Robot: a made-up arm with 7 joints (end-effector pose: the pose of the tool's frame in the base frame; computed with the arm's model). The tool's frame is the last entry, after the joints. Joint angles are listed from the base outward.
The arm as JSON. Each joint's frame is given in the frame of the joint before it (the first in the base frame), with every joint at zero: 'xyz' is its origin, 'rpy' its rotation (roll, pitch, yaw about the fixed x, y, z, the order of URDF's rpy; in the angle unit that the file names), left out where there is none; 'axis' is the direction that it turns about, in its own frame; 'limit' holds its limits. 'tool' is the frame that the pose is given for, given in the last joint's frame.
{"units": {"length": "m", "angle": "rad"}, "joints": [
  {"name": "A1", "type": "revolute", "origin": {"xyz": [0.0, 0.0, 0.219]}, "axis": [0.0, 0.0, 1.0], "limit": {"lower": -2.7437, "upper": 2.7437}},
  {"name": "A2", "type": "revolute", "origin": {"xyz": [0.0, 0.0, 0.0]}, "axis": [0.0, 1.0, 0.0], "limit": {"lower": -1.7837, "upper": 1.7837}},
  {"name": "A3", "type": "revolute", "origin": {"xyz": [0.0, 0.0, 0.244]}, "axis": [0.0, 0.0, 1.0], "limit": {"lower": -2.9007, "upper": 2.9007}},
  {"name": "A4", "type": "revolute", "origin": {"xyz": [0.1, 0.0, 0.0]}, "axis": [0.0, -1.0, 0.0], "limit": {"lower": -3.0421, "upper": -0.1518}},
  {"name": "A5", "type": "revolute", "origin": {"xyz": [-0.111, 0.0, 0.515]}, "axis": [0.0, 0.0, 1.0], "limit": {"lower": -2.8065, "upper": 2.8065}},
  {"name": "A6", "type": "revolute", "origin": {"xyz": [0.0, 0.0, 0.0]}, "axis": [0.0, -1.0, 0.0], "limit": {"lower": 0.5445, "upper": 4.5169}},
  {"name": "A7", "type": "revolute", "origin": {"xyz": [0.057, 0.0, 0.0]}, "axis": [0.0, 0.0, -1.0], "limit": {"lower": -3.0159, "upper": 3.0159}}
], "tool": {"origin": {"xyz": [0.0, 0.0, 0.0], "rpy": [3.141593, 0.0, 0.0]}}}
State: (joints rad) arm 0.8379 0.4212 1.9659 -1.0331 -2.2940 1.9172 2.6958
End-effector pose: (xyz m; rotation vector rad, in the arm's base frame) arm -0.3301 0.3672 0.8746 -1.1379 0.3484 -0.2933
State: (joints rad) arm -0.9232 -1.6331 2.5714 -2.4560 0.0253 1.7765 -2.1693
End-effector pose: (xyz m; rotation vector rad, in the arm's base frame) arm 0.3296 0.0624 -0.2408 -0.0388 1.3441 -2.5066
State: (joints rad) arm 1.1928 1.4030 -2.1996 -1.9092 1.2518 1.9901 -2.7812
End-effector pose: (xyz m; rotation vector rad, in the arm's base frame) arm 0.5300 -0.1074 0.6555 1.2807 1.8003 -0.1734
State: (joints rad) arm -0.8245 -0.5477 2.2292 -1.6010 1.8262 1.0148 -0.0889
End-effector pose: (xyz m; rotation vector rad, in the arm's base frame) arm 0.0022 0.7482 0.2896 -1.2854 -1.3108 1.6825
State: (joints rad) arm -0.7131 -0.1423 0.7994 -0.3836 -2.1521 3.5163 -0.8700
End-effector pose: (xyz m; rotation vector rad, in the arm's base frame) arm 0.1249 0.1309 0.9606 -0.4037 0.4994 0.2137
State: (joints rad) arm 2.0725 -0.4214 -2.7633 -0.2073 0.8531 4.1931 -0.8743
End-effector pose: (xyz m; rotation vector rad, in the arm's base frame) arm 0.1794 -0.3153 0.8522 -0.4848 -0.9639 1.9710
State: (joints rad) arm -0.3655 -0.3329 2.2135 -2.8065 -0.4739 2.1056 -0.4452
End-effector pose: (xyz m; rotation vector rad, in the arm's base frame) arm -0.0386 0.3617 -0.0960 0.5189 2.0373 -0.4349
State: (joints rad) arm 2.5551 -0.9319 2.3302 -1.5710 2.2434 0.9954 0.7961
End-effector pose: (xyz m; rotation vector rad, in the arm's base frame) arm 0.2288 -0.7092 0.0617 -0.4548 1.2618 0.2069
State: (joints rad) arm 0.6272 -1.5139 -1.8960 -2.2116 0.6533 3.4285 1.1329
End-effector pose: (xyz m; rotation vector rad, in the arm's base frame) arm 0.2567 -0.4939 0.0026 0.7999 1.9057 -0.1437
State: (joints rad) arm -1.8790 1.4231 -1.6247 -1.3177 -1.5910 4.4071 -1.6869
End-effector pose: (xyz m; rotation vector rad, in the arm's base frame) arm -0.6335 -0.2809 0.2983 -1.9889 -2.0683 0.4893
